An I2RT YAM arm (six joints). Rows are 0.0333 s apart.
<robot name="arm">
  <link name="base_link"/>
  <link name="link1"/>
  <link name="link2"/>
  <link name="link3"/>
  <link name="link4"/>
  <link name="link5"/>
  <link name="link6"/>
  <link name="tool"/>
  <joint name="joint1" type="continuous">
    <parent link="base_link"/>
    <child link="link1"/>
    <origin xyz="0 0 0.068"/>
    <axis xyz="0 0 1"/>
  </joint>
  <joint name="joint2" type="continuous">
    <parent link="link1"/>
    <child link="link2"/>
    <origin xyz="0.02 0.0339 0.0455"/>
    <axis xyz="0 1 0"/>
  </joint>
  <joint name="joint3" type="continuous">
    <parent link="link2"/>
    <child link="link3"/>
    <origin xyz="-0.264 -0.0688 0"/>
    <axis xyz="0 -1 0"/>
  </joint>
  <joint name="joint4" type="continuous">
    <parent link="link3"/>
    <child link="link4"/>
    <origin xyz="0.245 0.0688 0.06"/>
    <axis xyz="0 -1 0"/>
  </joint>
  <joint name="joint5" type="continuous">
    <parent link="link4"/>
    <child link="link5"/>
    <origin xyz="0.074 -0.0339 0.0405"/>
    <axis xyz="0 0 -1"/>
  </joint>
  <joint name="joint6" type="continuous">
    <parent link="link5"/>
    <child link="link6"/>
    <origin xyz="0.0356 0 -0.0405"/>
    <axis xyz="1 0 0"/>
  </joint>
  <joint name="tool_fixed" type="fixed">
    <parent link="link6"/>
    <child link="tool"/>
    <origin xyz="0 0 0" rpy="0 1.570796 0"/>
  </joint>
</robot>
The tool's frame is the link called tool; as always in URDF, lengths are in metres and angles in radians. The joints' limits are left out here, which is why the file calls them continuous.
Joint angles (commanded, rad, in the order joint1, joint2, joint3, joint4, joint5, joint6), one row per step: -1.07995 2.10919 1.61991 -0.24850 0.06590 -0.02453; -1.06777 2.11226 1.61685 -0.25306 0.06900 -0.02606; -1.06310 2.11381 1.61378 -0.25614 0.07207 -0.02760; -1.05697 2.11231 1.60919 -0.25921 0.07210 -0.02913; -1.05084 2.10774 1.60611 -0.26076 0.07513 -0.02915; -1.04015 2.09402 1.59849 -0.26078 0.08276 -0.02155; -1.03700 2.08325 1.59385 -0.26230 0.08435 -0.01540; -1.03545 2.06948 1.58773 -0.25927 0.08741 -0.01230; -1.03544 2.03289 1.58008 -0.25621 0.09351 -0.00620; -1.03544 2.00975 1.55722 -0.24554 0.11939 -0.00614; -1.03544 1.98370 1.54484 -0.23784 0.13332 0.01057; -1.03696 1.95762 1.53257 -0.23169 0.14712 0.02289
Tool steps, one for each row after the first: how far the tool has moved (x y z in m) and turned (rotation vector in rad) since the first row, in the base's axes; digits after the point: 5 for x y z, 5 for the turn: 0.00483 0.00314 -0.00277 0.00795 0.00798 0.01093; 0.00645 0.00463 -0.00472 0.01325 0.01456 0.01440; 0.00853 0.00693 -0.00576 0.01814 0.01862 0.02157; 0.01052 0.00913 -0.00477 0.01714 0.02053 0.02550; 0.01356 0.01351 -0.00096 0.01144 0.01704 0.02541; 0.01392 0.01573 0.00232 0.00869 0.01155 0.02321; 0.01348 0.01770 0.00682 -0.00069 0.00591 0.02039; 0.01095 0.02156 0.02103 -0.02857 -0.01084 0.01172; 0.00772 0.02521 0.02473 -0.04657 -0.00168 -0.00783; 0.00519 0.02850 0.03279 -0.06469 -0.01665 -0.02946; 0.00194 0.03168 0.04065 -0.08280 -0.02822 -0.04960
